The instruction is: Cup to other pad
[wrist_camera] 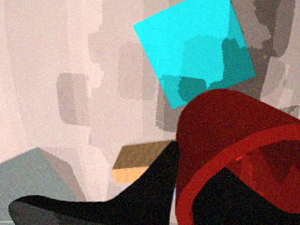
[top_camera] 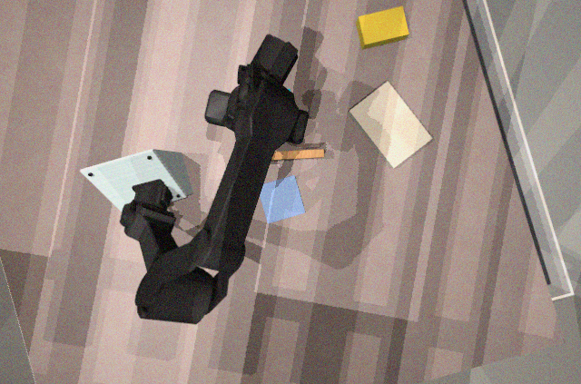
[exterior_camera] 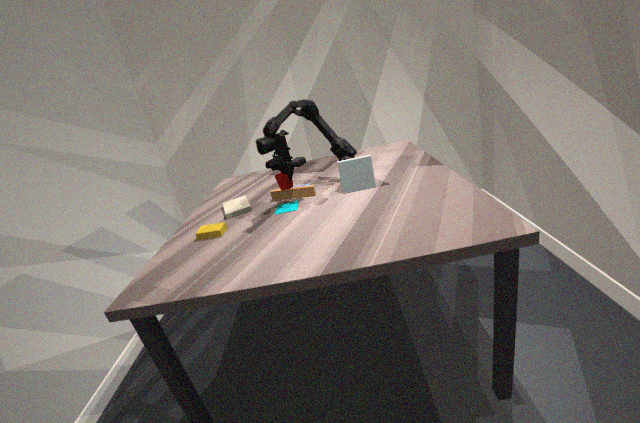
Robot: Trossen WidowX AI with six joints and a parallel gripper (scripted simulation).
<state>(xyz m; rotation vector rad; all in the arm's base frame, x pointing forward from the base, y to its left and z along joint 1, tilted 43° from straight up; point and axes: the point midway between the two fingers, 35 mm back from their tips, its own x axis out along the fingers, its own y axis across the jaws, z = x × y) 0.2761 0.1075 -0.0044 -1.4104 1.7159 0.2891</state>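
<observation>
My gripper tip is 120 mm above the cyan pad, 40 mm to the right of it and 40 mm short of it. Round my gripper tip: blue pad 180 mm to the right, 120 mm below, 10 mm behind; orange bar 100 mm below, 70 mm to the right, 20 mm ahead; red cup 30 mm ahead, 20 mm to the right.
</observation>
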